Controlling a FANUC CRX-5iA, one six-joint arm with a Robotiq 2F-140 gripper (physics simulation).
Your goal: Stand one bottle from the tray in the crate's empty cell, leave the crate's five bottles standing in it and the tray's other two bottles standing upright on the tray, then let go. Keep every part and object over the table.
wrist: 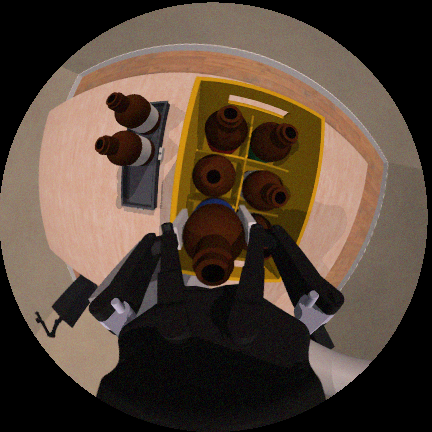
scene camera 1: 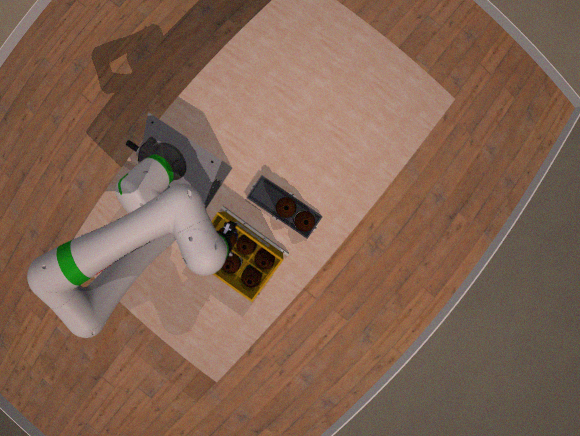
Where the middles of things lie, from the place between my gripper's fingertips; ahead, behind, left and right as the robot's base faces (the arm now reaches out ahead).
Labels:
My gripper is now 1 cm past the brown bottle (wrist: 213,236) and 4 cm below it.

